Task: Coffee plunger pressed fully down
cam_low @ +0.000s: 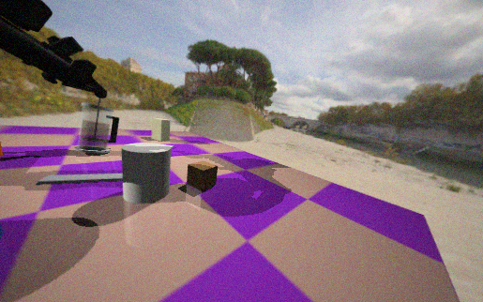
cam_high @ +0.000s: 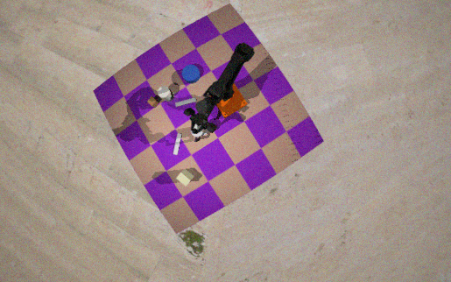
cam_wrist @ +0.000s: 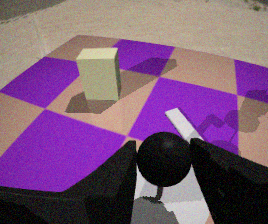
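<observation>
Right now my gripper tip is 10 cm above the coffee press and 1 cm past it. From my gripper tip the other things lie so: brown cube 37 cm to the right, 17 cm below, 16 cm ahead; then cream block 23 cm ahead, 20 cm to the left, 14 cm below.
</observation>
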